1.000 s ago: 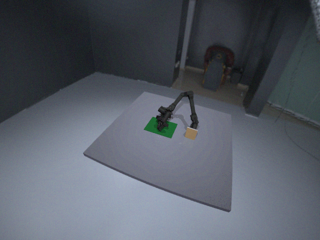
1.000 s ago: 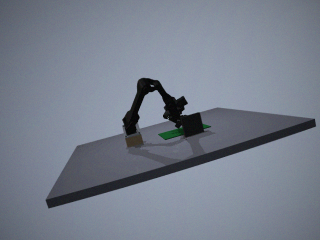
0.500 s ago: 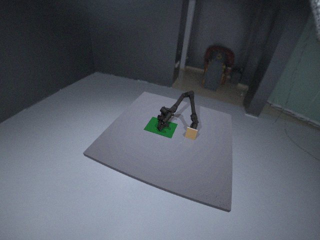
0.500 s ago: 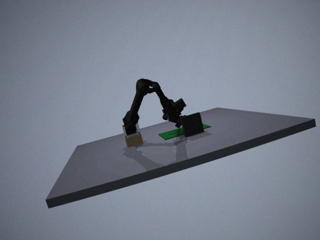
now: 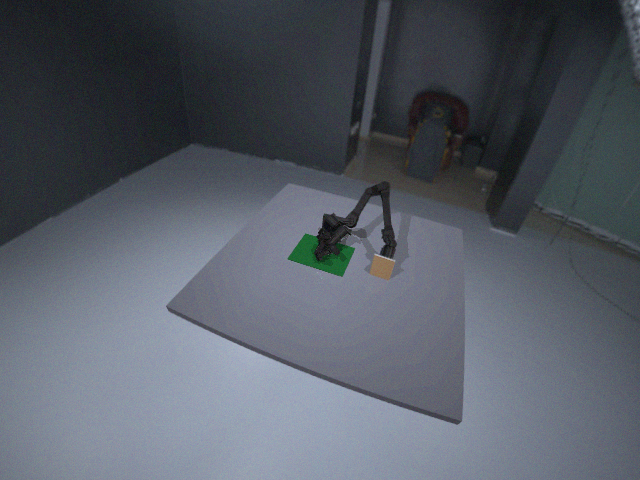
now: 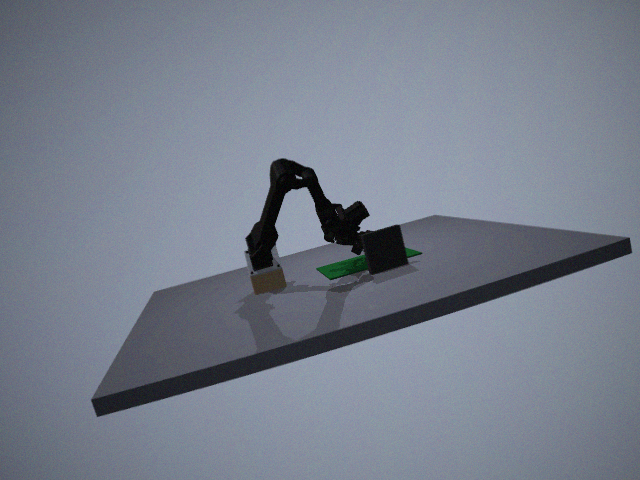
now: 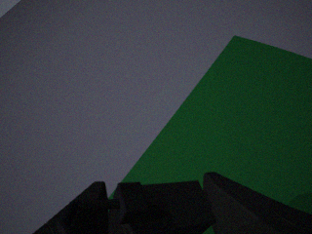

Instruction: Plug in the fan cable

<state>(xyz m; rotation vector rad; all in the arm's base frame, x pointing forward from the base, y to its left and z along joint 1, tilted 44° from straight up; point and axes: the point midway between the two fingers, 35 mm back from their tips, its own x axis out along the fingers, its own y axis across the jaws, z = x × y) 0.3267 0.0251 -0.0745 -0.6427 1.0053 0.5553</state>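
Now: gripper tip 80 mm to the left of the green board, 60 mm above it and 10 mm past it. Round my gripper tip: dark square fan 270 mm to the right, 10 mm ahead, 10 mm above; fan plug 10 mm to the right, 10 mm below, 10 mm behind.
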